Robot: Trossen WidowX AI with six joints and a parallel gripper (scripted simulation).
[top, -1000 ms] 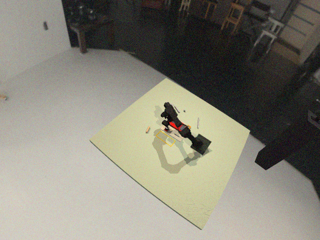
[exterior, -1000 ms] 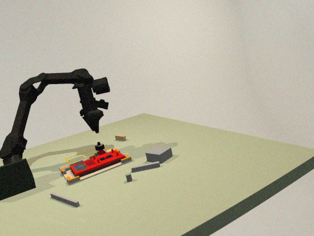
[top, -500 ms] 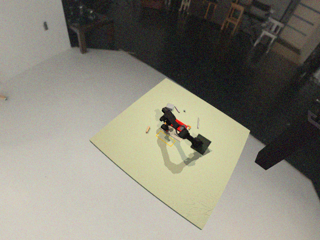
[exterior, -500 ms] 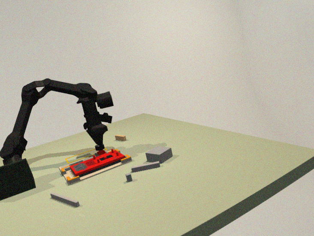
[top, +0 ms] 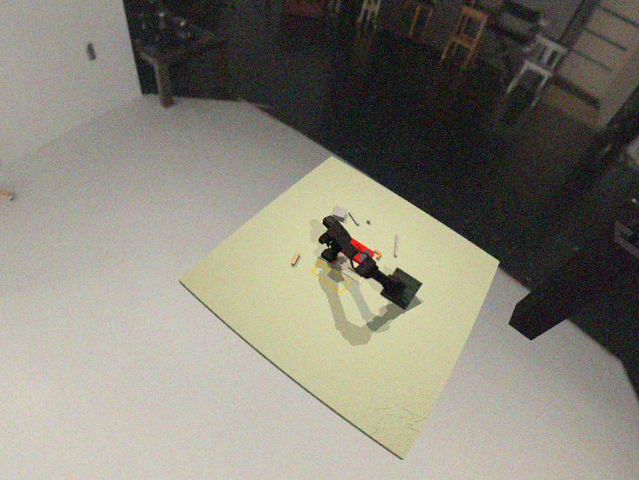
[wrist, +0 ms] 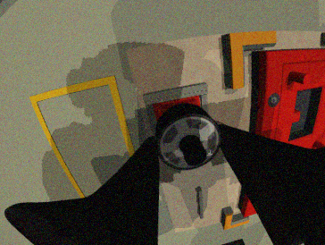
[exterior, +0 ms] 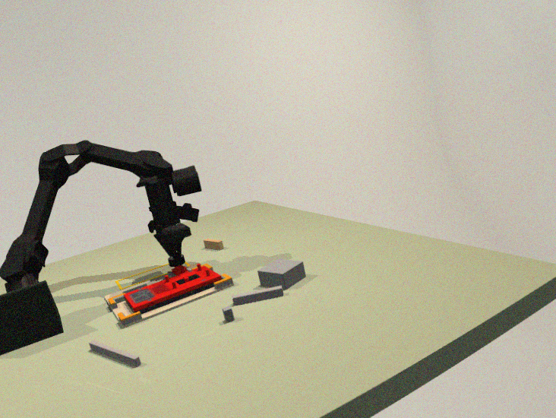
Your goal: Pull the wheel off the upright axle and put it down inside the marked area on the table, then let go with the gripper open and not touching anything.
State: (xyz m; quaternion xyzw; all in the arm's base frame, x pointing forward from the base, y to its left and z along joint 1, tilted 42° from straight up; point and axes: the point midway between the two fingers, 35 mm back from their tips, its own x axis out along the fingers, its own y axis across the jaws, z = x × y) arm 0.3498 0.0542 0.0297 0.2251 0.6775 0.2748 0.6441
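Now: gripper tip right at the wheel. Round my gripper tip: dark upright axle right at my gripper tip; then tan block 14 cm to the left, 14 cm ahead, 3 cm below; then grey box 27 cm to the right, 16 cm ahead, 2 cm below.
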